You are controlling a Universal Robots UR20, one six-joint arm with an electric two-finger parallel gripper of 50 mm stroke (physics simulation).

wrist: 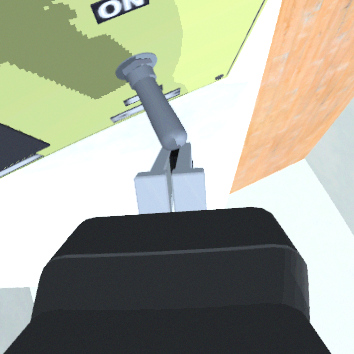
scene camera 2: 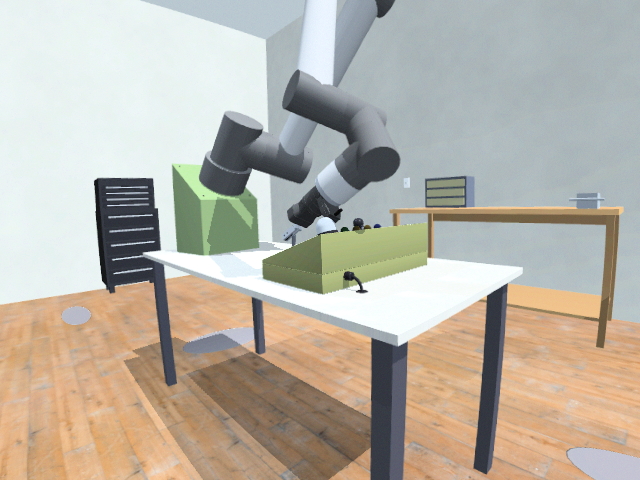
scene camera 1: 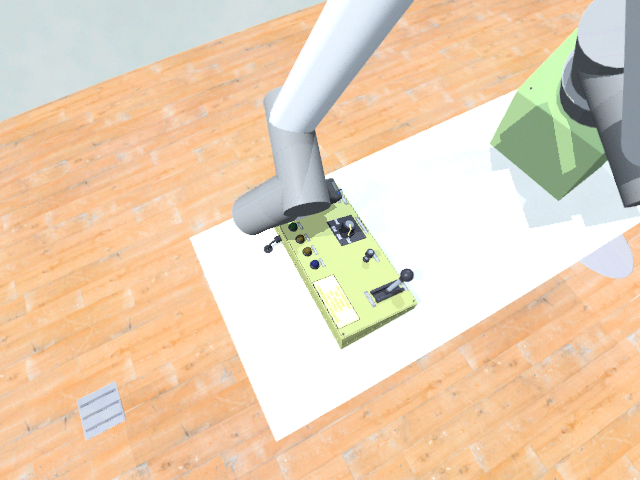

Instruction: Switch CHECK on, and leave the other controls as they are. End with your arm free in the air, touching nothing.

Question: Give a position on a toggle switch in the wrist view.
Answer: At 167, 127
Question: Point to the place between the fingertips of my gripper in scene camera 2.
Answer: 284, 237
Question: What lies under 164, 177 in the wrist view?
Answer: My gripper.
